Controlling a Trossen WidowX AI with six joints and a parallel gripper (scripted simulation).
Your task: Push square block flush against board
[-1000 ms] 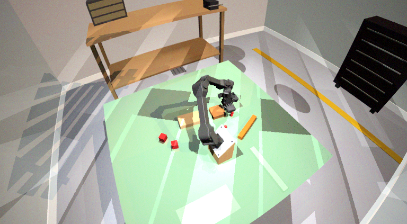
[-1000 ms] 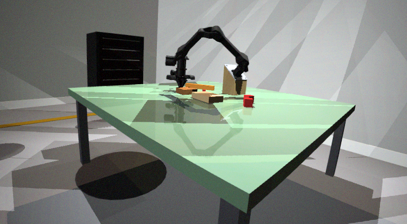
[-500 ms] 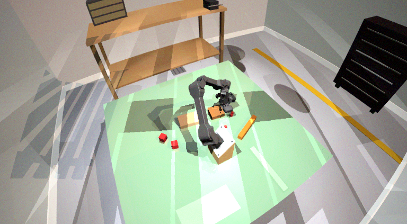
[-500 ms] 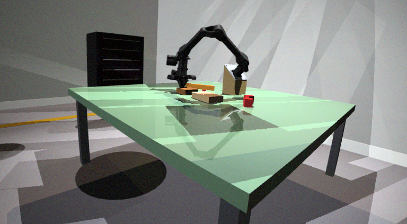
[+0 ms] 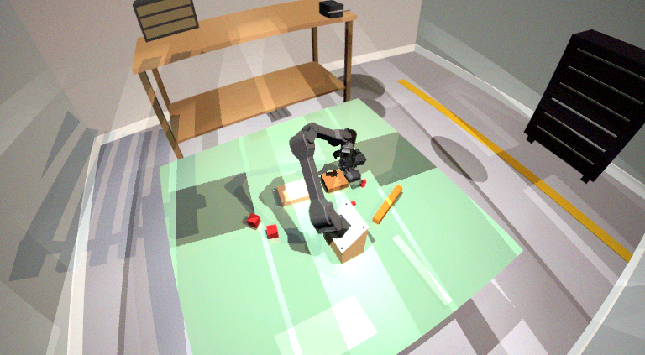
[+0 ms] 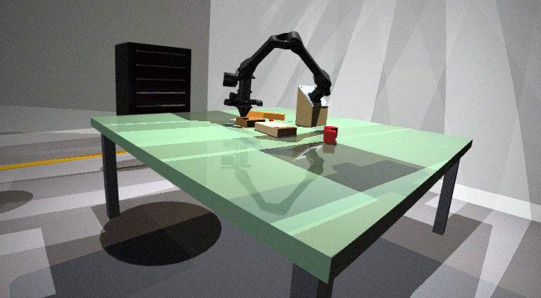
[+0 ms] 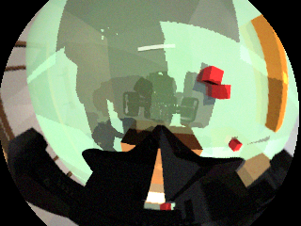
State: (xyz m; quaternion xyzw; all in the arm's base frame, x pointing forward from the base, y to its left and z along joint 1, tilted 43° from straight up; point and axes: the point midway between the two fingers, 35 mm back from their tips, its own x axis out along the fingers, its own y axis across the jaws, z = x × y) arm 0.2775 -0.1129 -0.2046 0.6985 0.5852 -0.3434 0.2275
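The orange square block lies 60 mm to the left of my gripper tip and 10 mm ahead of it. From my gripper tip the other things lie so: long bar (230 mm behind, 60 mm to the right); tan board (240 mm to the left, 50 mm ahead).
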